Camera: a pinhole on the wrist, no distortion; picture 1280 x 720 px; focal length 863.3 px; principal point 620.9 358.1 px. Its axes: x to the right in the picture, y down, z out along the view. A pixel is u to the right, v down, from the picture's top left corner.
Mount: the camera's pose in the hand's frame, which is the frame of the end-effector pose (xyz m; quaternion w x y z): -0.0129 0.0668 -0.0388 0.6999 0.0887 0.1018 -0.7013
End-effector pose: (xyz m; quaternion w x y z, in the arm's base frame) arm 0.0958 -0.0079 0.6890 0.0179 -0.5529 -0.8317 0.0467
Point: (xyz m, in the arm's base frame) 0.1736 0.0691 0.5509
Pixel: 93 672
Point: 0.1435 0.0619 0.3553
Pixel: 286 508
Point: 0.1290 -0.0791 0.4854
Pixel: 542 126
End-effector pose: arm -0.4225 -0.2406 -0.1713 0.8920 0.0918 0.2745 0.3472
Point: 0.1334 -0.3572 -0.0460
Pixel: 1076 690
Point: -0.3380 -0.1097 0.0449
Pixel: 166 552
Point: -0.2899 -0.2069 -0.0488
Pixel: 672 585
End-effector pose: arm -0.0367 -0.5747 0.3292 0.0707 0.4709 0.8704 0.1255
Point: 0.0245 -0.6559 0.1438
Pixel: 805 27
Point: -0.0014 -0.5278 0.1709
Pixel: 628 478
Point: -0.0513 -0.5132 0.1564
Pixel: 755 619
